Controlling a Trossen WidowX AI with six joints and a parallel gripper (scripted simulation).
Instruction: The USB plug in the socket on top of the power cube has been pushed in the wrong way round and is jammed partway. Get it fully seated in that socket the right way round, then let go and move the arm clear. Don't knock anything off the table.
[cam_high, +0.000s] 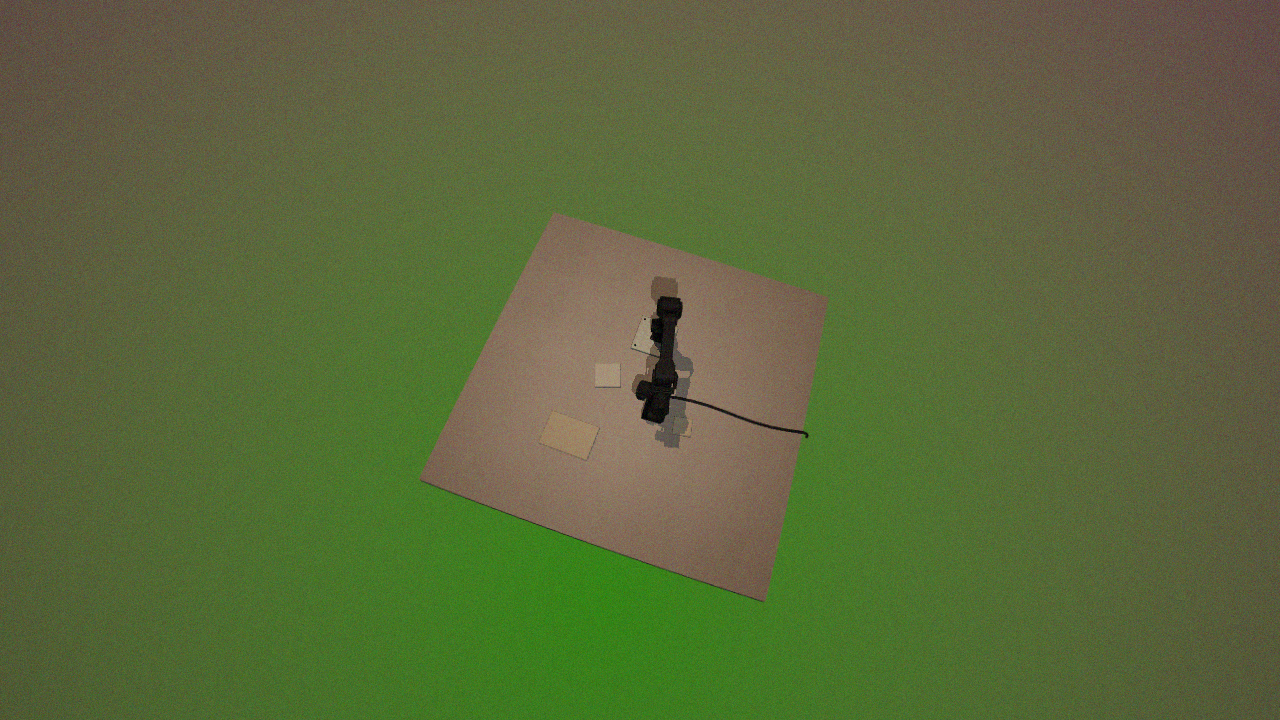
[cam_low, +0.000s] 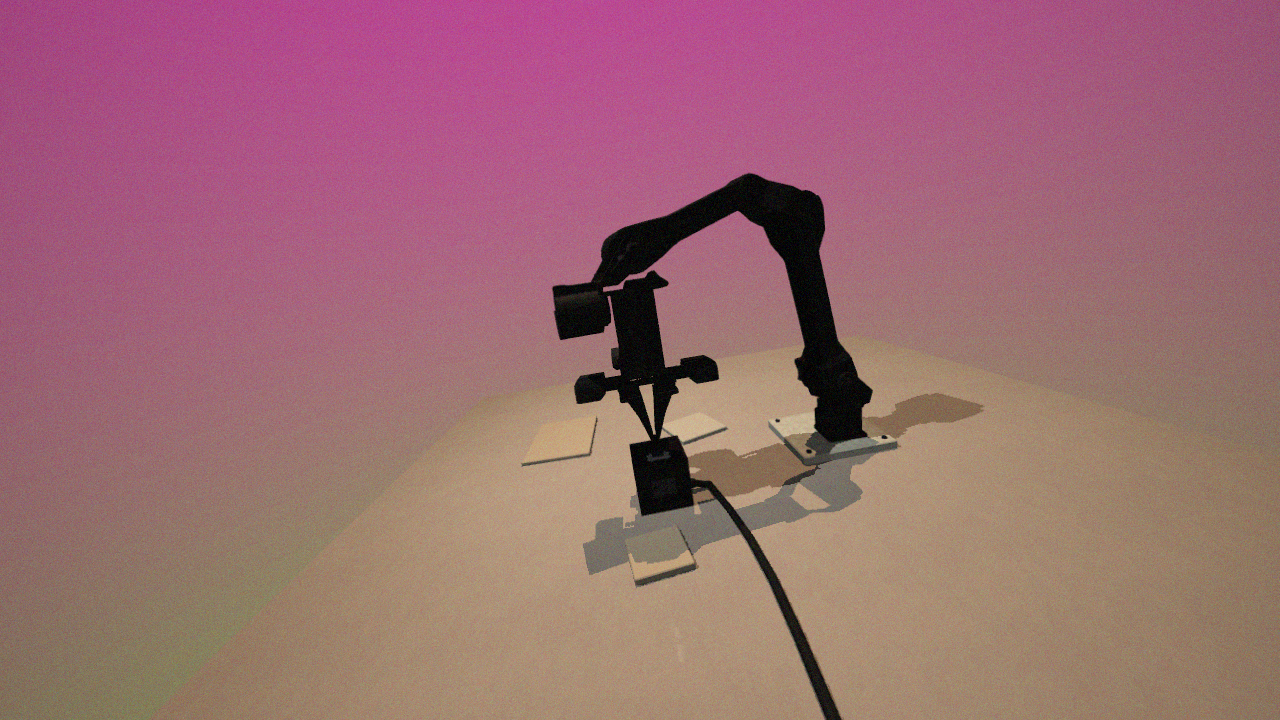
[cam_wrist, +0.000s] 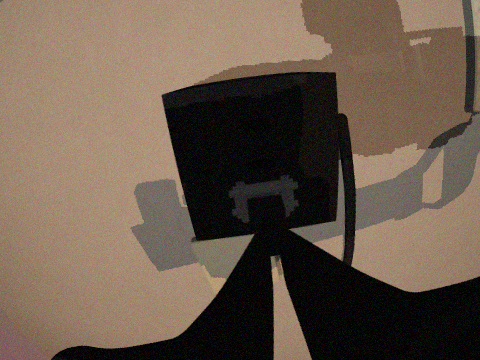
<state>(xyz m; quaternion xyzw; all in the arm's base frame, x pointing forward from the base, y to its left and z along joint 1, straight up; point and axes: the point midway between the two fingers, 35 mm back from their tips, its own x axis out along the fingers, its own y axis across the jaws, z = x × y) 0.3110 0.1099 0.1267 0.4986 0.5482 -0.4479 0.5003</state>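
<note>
Now: gripper tip 2 cm above the dark USB plug. Also, from my gripper tip: light socket 4 cm below.
</note>
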